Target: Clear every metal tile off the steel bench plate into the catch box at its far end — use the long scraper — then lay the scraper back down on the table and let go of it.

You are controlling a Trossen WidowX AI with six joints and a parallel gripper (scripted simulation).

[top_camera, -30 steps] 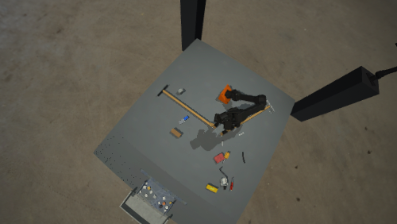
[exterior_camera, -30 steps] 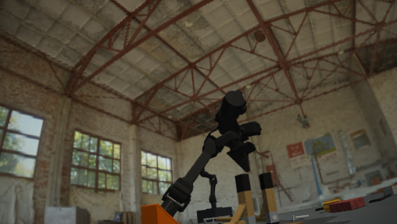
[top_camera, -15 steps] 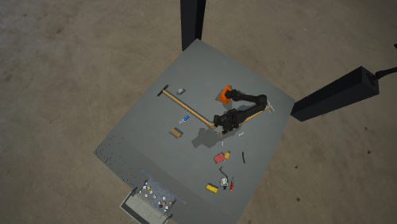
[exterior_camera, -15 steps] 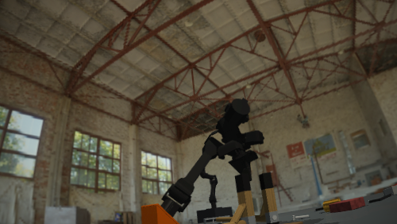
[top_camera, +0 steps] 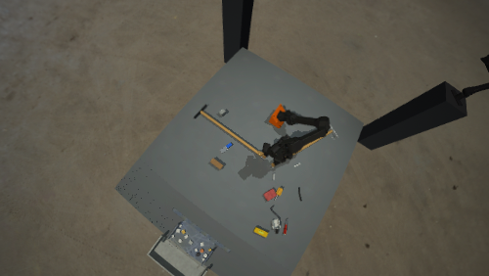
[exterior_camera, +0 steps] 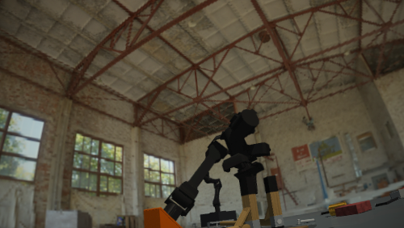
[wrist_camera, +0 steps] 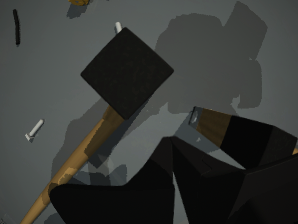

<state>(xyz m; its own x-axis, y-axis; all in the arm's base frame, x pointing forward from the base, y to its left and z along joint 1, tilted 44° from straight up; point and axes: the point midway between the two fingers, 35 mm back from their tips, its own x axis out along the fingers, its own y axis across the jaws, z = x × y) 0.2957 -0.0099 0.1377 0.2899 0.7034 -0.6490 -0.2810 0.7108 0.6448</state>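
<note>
Right now the long scraper is 330 mm to the right of my gripper tip, 40 mm below it and 20 mm behind it. Also, from my gripper tip: red block (220 mm ahead, 110 mm to the left, 90 mm below); long wooden-handled tool (200 mm behind, 180 mm to the left, 40 mm below); blue block (310 mm to the right, 100 mm below, 80 mm ahead).
</note>
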